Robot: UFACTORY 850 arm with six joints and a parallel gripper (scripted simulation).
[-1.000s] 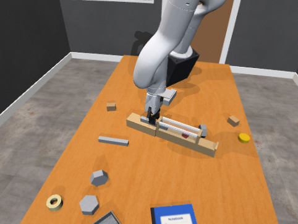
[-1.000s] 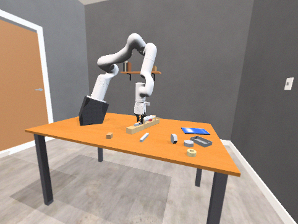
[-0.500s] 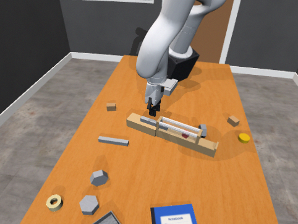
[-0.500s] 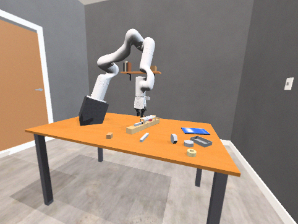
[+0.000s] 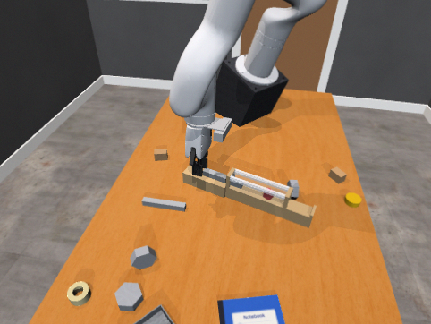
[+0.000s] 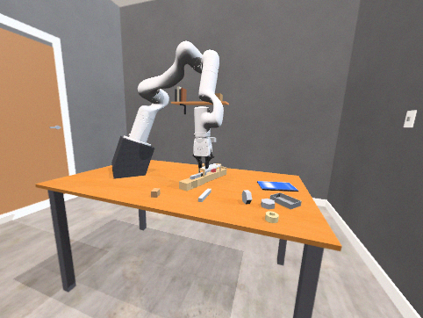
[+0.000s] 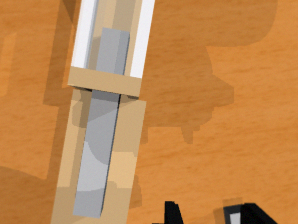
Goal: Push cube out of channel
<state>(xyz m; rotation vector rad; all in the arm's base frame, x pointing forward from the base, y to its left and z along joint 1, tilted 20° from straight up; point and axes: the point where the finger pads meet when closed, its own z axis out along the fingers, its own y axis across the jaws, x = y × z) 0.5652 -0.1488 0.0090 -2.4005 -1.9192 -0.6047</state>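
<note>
Now: hand 5 cm short of the grey rod, 11 cm to the left of it and 13 cm above it. Round my hand: tan cube (19 cm behind, 19 cm to the right, 12 cm below); then grey tray (44 cm ahead, 4 cm to the right, 13 cm below); then red cube (22 cm to the left, 8 cm below).
</note>
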